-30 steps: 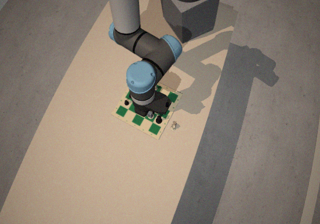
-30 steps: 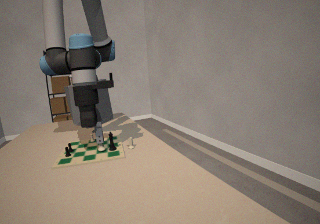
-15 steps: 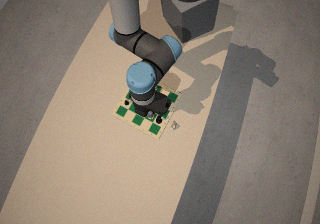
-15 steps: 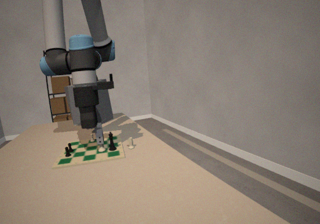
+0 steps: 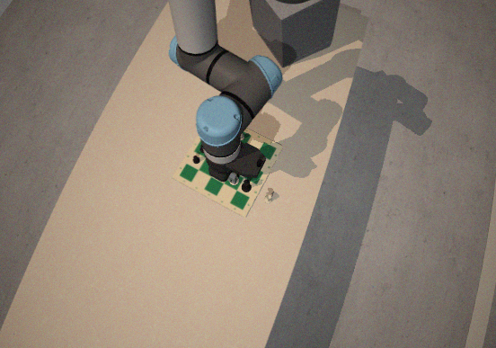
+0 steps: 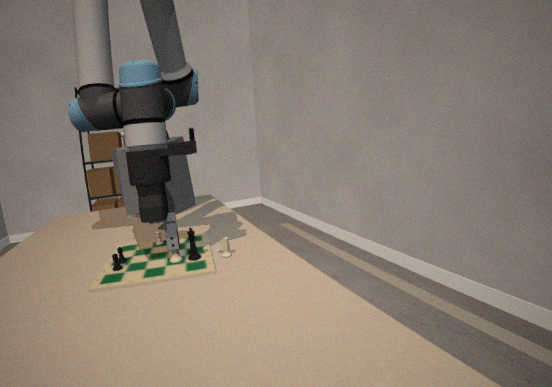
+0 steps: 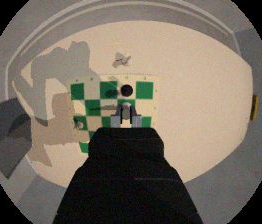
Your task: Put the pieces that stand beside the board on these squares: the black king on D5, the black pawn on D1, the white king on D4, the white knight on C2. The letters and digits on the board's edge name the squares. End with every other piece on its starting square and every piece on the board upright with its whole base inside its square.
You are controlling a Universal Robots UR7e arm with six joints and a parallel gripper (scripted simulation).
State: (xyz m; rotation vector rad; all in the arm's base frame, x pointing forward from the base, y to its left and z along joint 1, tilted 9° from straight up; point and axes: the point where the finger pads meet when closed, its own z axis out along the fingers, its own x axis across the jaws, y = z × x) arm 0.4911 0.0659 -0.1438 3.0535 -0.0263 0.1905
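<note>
Now: the white king 1 cm below my hand. From my hand the other things lie so: board 4 cm behind, 4 cm to the right, 5 cm below; black king 4 cm to the left, 1 cm below; white knight 10 cm to the left, 4 cm below.
</note>
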